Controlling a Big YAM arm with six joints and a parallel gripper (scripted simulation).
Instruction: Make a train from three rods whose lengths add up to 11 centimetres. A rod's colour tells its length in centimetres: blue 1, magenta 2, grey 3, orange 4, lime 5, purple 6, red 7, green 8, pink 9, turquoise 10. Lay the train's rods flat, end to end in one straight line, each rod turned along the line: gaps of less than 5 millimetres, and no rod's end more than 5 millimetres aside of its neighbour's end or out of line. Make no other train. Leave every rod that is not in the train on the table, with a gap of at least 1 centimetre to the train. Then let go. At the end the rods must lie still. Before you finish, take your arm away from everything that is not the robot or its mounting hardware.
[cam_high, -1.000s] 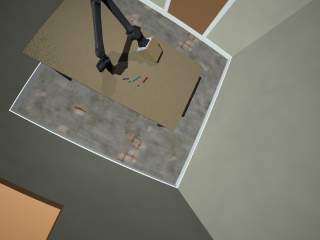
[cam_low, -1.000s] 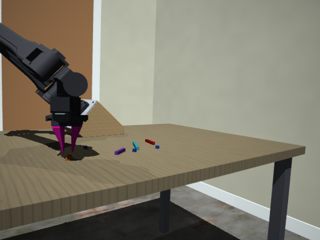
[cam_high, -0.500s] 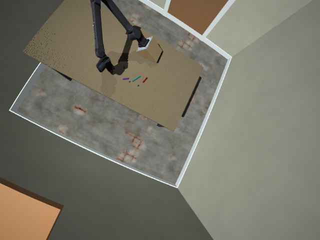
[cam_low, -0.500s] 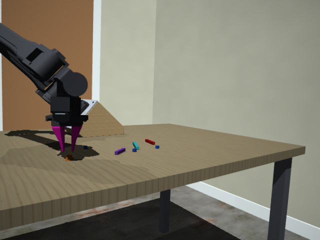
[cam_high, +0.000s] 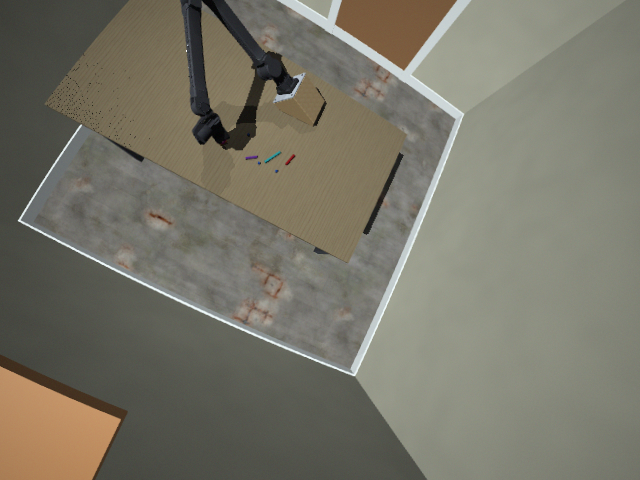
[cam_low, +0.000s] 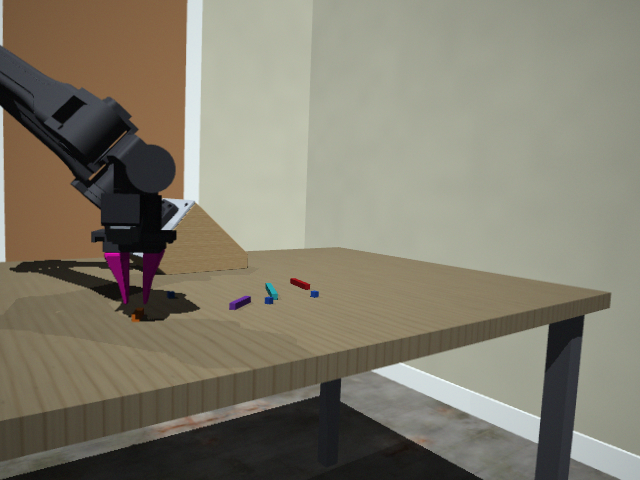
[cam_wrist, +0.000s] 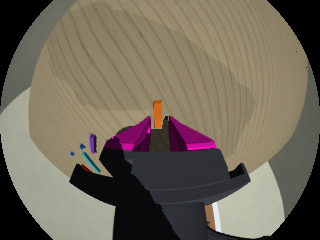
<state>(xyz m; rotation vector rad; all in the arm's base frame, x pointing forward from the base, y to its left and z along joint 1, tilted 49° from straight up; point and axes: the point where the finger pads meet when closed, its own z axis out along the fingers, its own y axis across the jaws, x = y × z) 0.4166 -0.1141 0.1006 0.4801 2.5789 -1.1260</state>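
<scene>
Now: the orange rod 20 mm below my hand. From my hand the other things lie so: turquoise rod: 250 mm to the left, 70 mm behind, 20 mm below; purple rod: 160 mm to the left, 20 mm below, 10 mm behind; red rod: 340 mm to the left, 110 mm behind, 20 mm below.
</scene>
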